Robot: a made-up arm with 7 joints. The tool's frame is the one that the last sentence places.
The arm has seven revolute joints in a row. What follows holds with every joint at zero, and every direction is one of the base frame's.
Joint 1 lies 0.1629 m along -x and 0.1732 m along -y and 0.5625 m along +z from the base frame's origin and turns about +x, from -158.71 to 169.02 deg.
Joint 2 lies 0.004 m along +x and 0.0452 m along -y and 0.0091 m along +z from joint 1 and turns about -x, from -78.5 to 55.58 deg.
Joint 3 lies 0.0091 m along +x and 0.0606 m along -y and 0.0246 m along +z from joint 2 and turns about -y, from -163.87 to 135.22 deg.
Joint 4 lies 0.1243 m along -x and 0.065 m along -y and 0.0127 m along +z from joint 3 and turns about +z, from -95.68 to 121.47 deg.
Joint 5 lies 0.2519 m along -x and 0.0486 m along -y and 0.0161 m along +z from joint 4 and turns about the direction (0.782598, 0.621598, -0.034), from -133.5 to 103.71 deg.
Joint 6 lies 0.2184 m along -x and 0.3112 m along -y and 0.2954 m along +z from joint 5 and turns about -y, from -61.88 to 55.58 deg.
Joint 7 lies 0.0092 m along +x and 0.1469 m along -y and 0.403 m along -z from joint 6 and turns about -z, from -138.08 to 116.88 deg.
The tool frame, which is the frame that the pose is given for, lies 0.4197 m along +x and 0.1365 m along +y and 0.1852 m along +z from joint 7; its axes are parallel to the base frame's.
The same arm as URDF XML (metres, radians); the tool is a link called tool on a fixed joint. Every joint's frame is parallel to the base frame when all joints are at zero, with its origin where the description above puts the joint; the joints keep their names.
<robot name="arm">
  <link name="base"/>
  <link name="link1"/>
  <link name="link2"/>
  <link name="link3"/>
  <link name="link4"/>
  <link name="link5"/>
  <link name="link6"/>
  <link name="link7"/>
  <link name="tool"/>
  <joint name="joint 1" type="revolute">
    <parent link="base"/>
    <child link="link1"/>
    <origin xyz="-0.1629 -0.1732 0.5625"/>
    <axis xyz="1 0 0"/>
    <limit lower="-2.77" upper="2.95"/>
  </joint>
  <joint name="joint 2" type="revolute">
    <parent link="link1"/>
    <child link="link2"/>
    <origin xyz="0.004 -0.0452 0.0091"/>
    <axis xyz="-1 0 0"/>
    <limit lower="-1.3701" upper="0.9701"/>
  </joint>
  <joint name="joint 3" type="revolute">
    <parent link="link2"/>
    <child link="link3"/>
    <origin xyz="0.0091 -0.0606 0.0246"/>
    <axis xyz="0 -1 0"/>
    <limit lower="-2.8601" upper="2.36"/>
  </joint>
  <joint name="joint 4" type="revolute">
    <parent link="link3"/>
    <child link="link4"/>
    <origin xyz="-0.1243 -0.065 0.0127"/>
    <axis xyz="0 0 1"/>
    <limit lower="-1.6699" upper="2.1201"/>
  </joint>
  <joint name="joint 5" type="revolute">
    <parent link="link4"/>
    <child link="link5"/>
    <origin xyz="-0.2519 -0.0486 0.0161"/>
    <axis xyz="0.782598 0.621598 -0.034"/>
    <limit lower="-2.33" upper="1.8101"/>
  </joint>
  <joint name="joint 6" type="revolute">
    <parent link="link5"/>
    <child link="link6"/>
    <origin xyz="-0.2184 -0.3112 0.2954"/>
    <axis xyz="0 -1 0"/>
    <limit lower="-1.08" upper="0.9701"/>
  </joint>
  <joint name="joint 7" type="revolute">
    <parent link="link6"/>
    <child link="link7"/>
    <origin xyz="0.0092 -0.1469 -0.403"/>
    <axis xyz="0 0 -1"/>
    <limit lower="-2.41" upper="2.0399"/>
  </joint>
  <joint name="tool_fixed" type="fixed">
    <parent link="link7"/>
    <child link="tool"/>
    <origin xyz="0.4197 0.1365 0.1852"/>
  </joint>
</robot>

